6 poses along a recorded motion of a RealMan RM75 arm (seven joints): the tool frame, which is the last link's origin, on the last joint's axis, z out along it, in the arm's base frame.
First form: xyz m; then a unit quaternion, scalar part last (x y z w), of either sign.
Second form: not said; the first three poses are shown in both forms.
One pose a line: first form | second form
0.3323, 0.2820, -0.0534, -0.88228, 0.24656, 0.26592, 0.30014 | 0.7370, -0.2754, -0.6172, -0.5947, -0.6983, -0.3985, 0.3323, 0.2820, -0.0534
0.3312, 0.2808, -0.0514, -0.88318, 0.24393, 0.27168, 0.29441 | 0.7334, -0.2709, -0.6235, -0.5908, -0.7076, -0.3875, 0.3312, 0.2808, -0.0514
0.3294, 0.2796, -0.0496, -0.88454, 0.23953, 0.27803, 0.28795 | 0.7306, -0.2636, -0.6298, -0.5839, -0.7194, -0.3762, 0.3294, 0.2796, -0.0496
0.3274, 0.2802, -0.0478, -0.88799, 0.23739, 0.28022, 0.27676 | 0.7302, -0.2665, -0.6291, -0.5767, -0.7341, -0.3585, 0.3274, 0.2802, -0.0478
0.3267, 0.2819, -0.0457, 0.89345, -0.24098, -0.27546, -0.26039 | 0.7321, -0.2872, -0.6177, -0.5741, -0.7483, -0.3325, 0.3267, 0.2819, -0.0457
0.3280, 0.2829, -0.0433, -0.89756, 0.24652, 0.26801, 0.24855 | 0.7348, -0.3093, -0.6037, -0.5758, -0.7549, -0.3140, 0.3280, 0.2829, -0.0433
